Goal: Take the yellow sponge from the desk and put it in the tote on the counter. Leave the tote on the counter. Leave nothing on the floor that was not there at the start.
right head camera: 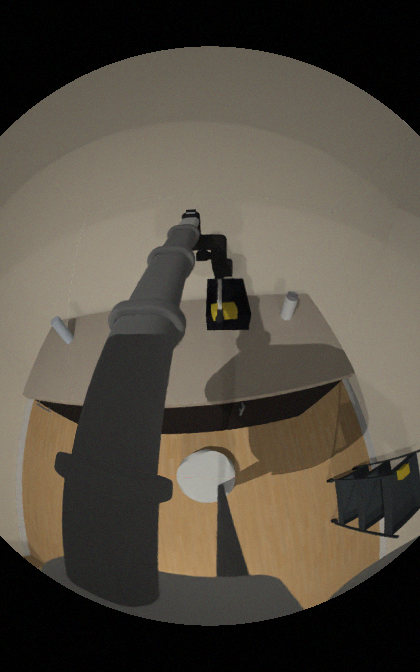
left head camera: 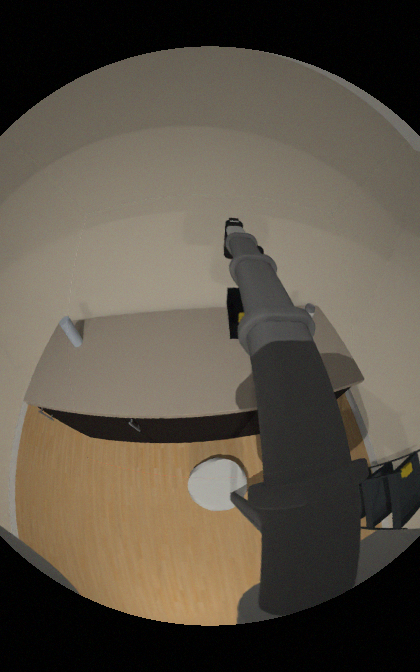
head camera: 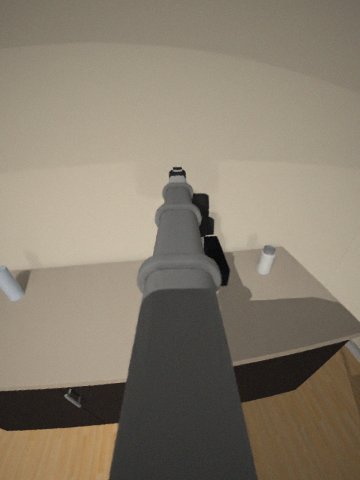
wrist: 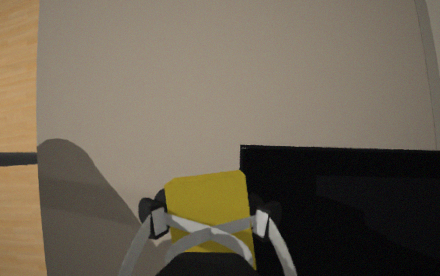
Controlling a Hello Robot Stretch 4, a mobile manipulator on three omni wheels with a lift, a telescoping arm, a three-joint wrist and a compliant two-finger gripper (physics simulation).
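Places are measured from the robot's base along level axes (x right, y ahead, z up), in millimetres.
Pixels of known places: gripper, fingertip midpoint: (wrist: pixel 208 207).
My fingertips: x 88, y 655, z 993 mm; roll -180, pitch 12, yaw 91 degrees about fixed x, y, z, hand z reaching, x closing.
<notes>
Behind a point stands the place of what it marks.
The yellow sponge (left head camera: pixel 241 318) (right head camera: pixel 229 311) (wrist: pixel 207 197) {x 69, y 664, z 1042 mm} is held between the two fingers of my gripper (right head camera: pixel 220 315) (wrist: pixel 208 207) {x 88, y 655, z 993 mm}, which is shut on it. The black open tote (head camera: pixel 217 262) {x 214, y 856, z 885 mm} (left head camera: pixel 233 322) (right head camera: pixel 235 325) (wrist: pixel 350 160) {x 42, y 813, z 886 mm} stands on the counter (head camera: pixel 70 325) {x -449, y 483, z 883 mm} (left head camera: pixel 150 365) (right head camera: pixel 190 370) (wrist: pixel 200 75) {x -68, y 611, z 883 mm} near the wall. In the wrist view the sponge overlaps the tote's left edge, with much of it left of that edge. In the right head view it appears over the tote. Its exact height above the rim cannot be told. The arm hides the gripper in the head view.
A white can (head camera: pixel 266 261) {x 431, y 748, z 972 mm} (right head camera: pixel 289 307) stands right of the tote. A pale blue cylinder (head camera: pixel 11 285) {x -777, y 617, z 969 mm} (left head camera: pixel 71 332) (right head camera: pixel 62 330) stands at the counter's left. A round white object (left head camera: pixel 215 484) (right head camera: pixel 202 475) is on the floor. A dark rack (right head camera: pixel 395 512) at right bears a yellow item (left head camera: pixel 407 469) (right head camera: pixel 403 471).
</notes>
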